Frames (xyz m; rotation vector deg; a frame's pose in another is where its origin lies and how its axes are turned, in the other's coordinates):
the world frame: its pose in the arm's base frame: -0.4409 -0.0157 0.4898 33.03 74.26 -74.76
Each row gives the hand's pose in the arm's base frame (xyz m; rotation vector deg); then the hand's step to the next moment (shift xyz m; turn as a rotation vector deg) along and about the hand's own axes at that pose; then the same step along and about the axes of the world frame.
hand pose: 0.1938 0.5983 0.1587 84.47 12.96 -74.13
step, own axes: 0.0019 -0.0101 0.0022 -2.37 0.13 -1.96
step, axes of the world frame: 0.0076 -0.0045 -0.0057 -2.42 0.46 -1.84
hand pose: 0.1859 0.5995 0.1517 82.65 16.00 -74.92
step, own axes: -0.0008 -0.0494 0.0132 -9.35 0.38 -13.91
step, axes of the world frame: 0.0286 -0.0310 -0.0289 -10.80 6.58 -11.00
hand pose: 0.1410 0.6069 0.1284 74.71 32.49 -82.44
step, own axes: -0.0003 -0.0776 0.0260 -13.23 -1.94 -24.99
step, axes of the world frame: 0.0309 -0.0671 -0.0352 -15.18 11.42 -21.04
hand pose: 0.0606 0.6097 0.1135 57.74 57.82 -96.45
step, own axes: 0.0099 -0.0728 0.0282 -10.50 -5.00 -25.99
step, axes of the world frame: 0.0085 -0.0768 -0.0148 -12.68 9.33 -23.73
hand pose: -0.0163 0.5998 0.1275 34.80 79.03 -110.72
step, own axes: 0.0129 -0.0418 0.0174 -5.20 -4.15 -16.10
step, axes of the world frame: -0.0077 -0.0464 0.0018 -7.20 4.34 -15.26
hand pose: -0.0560 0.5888 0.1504 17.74 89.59 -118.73
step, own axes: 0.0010 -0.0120 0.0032 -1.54 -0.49 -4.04
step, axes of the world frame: -0.0075 -0.0099 0.0012 -1.59 1.63 -3.70
